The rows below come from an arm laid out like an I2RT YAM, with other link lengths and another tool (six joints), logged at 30 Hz.
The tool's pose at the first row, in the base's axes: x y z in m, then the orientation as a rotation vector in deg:
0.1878, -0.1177, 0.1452, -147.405, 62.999, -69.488
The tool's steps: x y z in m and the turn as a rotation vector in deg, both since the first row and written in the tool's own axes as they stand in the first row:
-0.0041, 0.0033, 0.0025, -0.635, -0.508, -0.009
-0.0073, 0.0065, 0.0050, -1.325, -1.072, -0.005
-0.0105, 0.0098, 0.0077, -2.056, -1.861, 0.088
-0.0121, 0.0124, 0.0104, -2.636, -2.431, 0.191
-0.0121, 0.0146, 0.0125, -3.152, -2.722, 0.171
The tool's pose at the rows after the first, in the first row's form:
0.1859, -0.1180, 0.1397, -148.040, 63.456, -68.614
0.1845, -0.1188, 0.1348, -148.716, 63.964, -67.638
0.1832, -0.1198, 0.1297, -149.406, 64.564, -66.301
0.1829, -0.1212, 0.1259, -149.905, 65.083, -65.308
0.1831, -0.1233, 0.1237, -150.379, 65.460, -64.754

